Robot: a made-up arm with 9 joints. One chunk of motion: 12 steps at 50 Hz.
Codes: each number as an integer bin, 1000 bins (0 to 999) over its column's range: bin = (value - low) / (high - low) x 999, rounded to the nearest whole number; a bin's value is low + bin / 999 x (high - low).
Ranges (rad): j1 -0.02..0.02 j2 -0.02..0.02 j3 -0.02..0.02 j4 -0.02..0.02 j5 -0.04..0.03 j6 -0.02..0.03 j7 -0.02..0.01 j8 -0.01..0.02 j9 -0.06..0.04
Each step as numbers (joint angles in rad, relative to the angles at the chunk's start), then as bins.
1 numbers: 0.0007 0.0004 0.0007 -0.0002 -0.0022 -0.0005 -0.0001 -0.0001 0.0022
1 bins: 517 509 517 495 539 390 663 330 621
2 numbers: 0.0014 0.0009 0.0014 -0.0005 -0.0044 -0.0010 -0.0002 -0.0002 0.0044
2 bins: 534 522 534 487 508 380 659 326 643
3 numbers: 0.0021 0.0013 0.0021 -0.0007 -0.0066 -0.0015 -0.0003 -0.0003 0.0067
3 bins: 552 532 552 482 477 370 656 323 666
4 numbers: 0.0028 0.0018 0.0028 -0.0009 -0.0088 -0.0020 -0.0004 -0.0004 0.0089
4 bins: 569 544 569 477 445 360 653 320 688
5 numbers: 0.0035 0.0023 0.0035 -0.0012 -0.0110 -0.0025 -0.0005 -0.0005 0.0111
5 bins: 587 557 587 470 414 350 649 316 710
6 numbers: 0.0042 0.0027 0.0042 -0.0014 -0.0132 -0.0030 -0.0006 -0.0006 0.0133
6 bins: 604 567 604 465 382 340 646 313 732
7 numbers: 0.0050 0.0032 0.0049 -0.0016 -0.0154 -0.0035 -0.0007 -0.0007 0.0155
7 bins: 624 579 622 460 351 330 643 310 754
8 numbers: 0.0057 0.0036 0.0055 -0.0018 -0.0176 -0.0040 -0.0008 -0.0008 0.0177
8 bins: 642 589 637 455 320 320 639 306 776
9 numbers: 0.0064 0.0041 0.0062 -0.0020 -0.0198 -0.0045 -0.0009 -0.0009 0.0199
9 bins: 659 602 654 450 288 310 636 303 798
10 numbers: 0.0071 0.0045 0.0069 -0.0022 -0.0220 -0.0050 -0.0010 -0.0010 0.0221
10 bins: 677 612 672 445 257 300 633 300 820
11 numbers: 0.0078 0.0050 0.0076 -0.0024 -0.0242 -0.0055 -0.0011 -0.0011 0.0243
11 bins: 694 624 689 440 225 290 629 296 842
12 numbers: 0.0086 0.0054 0.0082 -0.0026 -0.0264 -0.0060 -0.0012 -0.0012 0.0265
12 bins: 714 634 704 435 194 280 626 293 864
